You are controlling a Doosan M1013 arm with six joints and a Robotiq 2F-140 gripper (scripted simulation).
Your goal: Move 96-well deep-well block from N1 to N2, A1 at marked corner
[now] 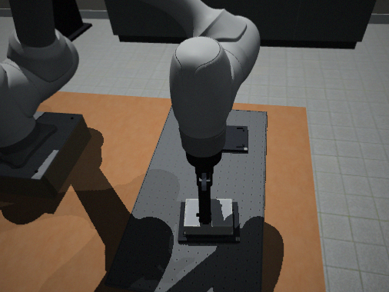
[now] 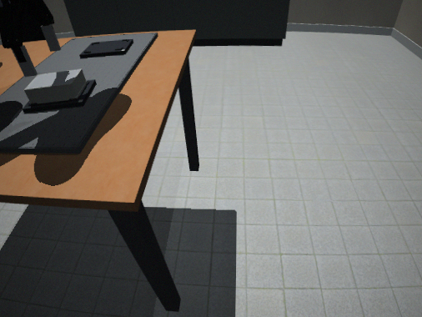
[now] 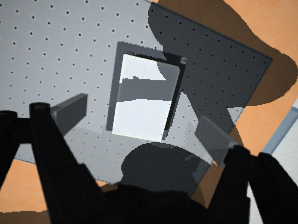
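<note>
The deep-well block lies 8 cm below my hand. Also, from my hand: plate nest (10 cm below).
</note>
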